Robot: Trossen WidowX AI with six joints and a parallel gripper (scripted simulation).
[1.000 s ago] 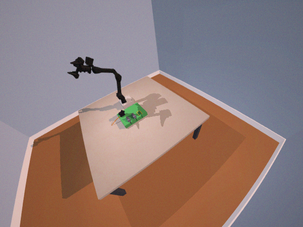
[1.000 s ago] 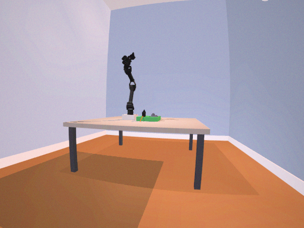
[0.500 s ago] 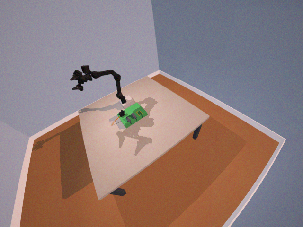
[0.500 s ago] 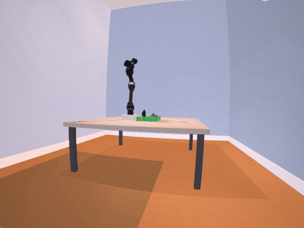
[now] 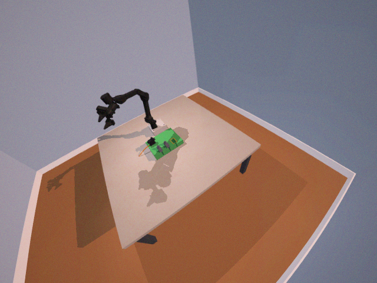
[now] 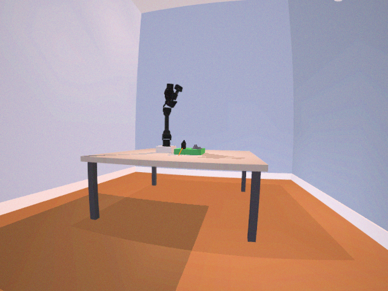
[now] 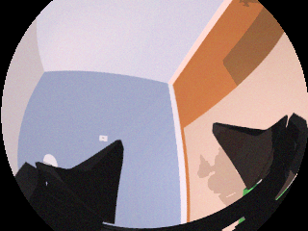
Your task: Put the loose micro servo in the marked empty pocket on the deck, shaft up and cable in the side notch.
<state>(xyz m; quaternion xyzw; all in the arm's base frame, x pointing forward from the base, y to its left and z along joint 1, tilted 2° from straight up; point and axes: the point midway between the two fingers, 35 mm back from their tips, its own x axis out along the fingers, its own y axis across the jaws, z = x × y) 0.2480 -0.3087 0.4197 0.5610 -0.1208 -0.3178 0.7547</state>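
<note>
Right now my gripper tip is 70 mm past the green deck, 350 mm to the right of it and 440 mm above it.
</note>
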